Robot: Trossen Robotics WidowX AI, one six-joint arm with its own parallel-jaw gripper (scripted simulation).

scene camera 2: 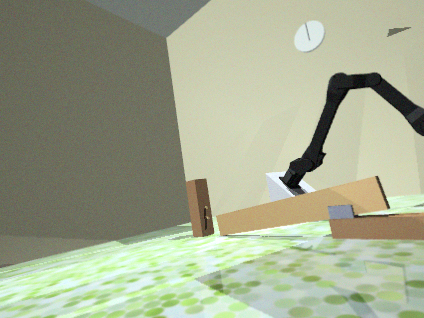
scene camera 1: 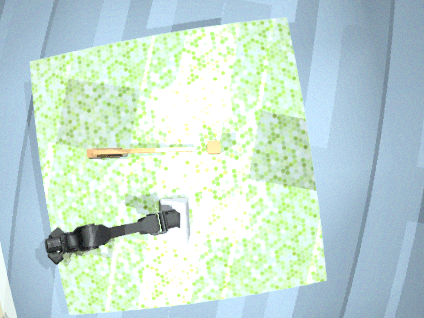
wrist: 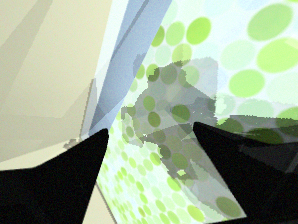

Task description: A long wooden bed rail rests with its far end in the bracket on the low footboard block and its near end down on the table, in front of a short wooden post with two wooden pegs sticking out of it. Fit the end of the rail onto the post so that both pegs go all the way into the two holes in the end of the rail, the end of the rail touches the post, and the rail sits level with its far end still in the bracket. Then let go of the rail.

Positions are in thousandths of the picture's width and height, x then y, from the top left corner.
Labels:
A long wooden rail (scene camera 2: 864,615): 53 cm from the lens.

